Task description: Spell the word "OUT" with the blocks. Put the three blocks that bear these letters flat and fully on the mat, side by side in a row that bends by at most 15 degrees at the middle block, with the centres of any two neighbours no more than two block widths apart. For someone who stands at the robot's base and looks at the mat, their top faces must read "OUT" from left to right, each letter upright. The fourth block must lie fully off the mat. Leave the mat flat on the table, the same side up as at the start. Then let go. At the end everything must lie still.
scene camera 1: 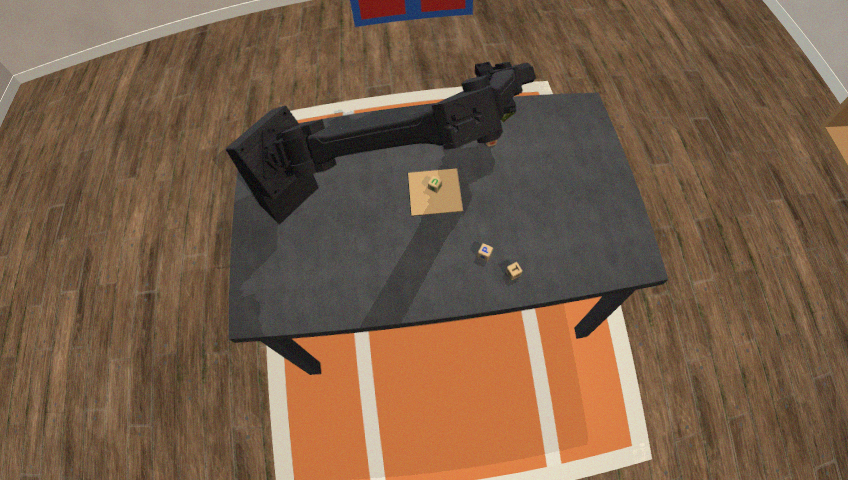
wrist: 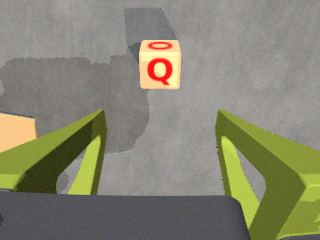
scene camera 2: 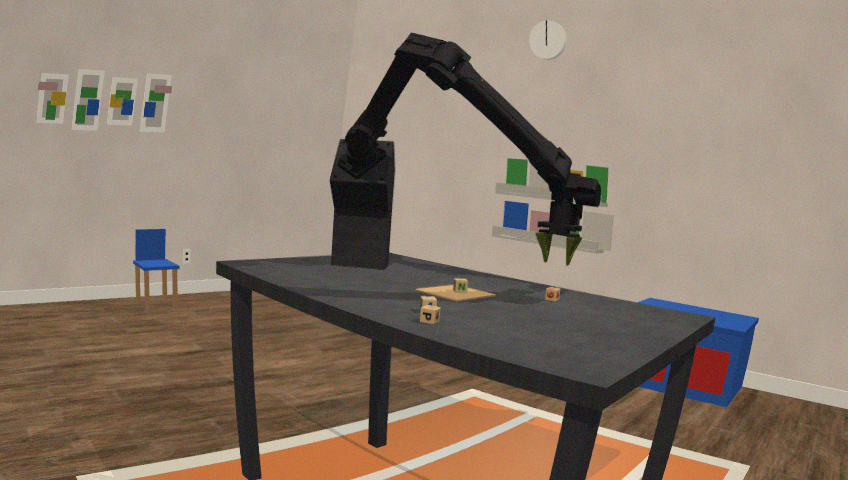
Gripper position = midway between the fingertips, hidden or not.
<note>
In view: the gripper [scene camera 2: 556, 263], a tan mat [scene camera 1: 423, 201] and an O block [wrist: 159, 60].
The gripper also shows in the wrist view [wrist: 161, 119].
</note>
